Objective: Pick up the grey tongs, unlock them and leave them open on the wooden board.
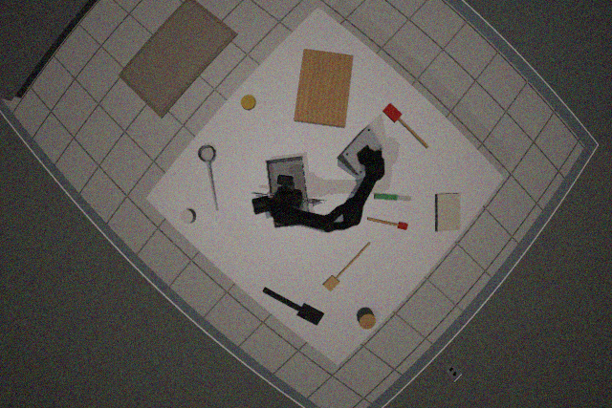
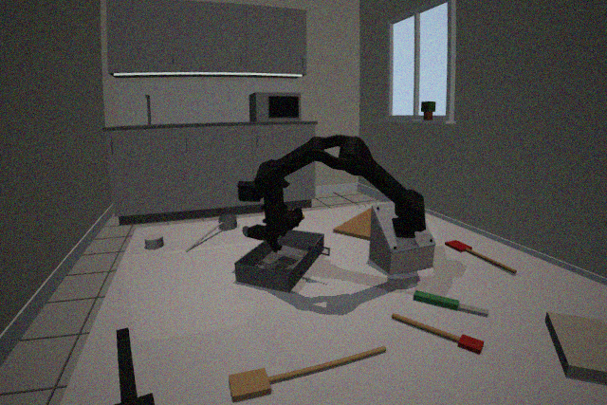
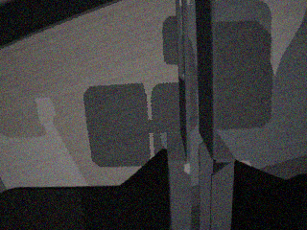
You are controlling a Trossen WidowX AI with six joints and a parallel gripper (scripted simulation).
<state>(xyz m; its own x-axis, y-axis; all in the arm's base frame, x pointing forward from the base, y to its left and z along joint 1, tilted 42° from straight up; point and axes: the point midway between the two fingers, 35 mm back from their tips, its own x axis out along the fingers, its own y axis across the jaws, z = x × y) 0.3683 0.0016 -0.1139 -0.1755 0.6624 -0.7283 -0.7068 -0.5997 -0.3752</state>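
Now: the roasting tin 20 mm behind my gripper tip, 10 mm to the right of it and 20 mm below it. From my gripper tip the other things lie so: black spatula 310 mm ahead, 450 mm to the left, 50 mm below; wooden board 460 mm behind, 280 mm to the right, 40 mm below; yellow disc 140 mm behind, 460 mm to the right, 40 mm below.
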